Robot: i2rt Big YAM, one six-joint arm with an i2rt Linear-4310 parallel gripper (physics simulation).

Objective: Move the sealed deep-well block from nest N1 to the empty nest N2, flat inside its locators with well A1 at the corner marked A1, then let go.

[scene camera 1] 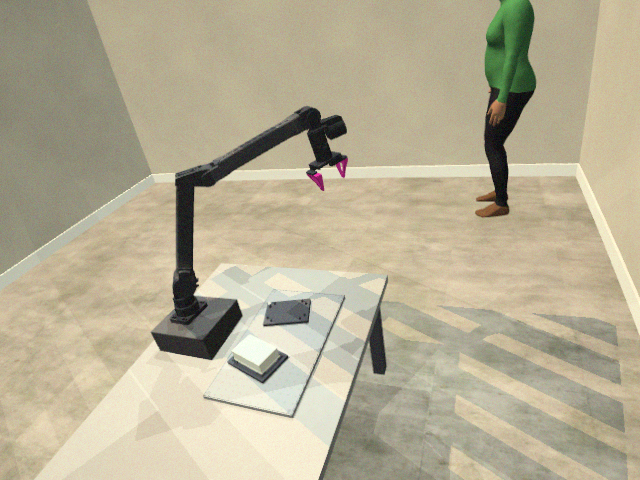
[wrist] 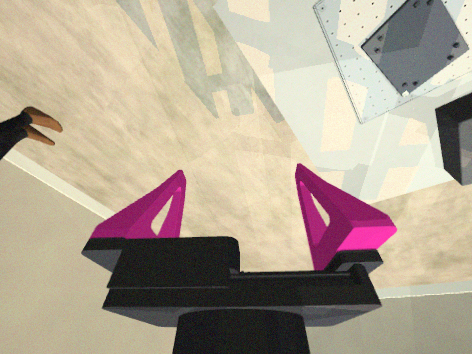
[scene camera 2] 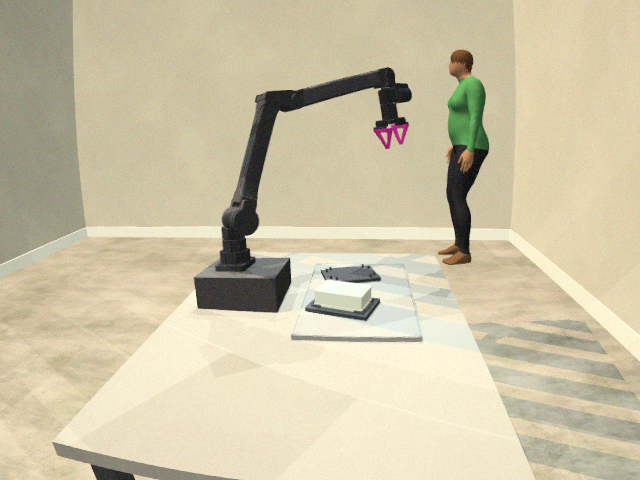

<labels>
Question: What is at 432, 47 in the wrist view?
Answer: A dark nest plate.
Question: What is the gripper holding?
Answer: Nothing.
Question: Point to a dark nest plate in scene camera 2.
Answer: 356, 274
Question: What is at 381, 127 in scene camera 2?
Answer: The gripper.
</labels>
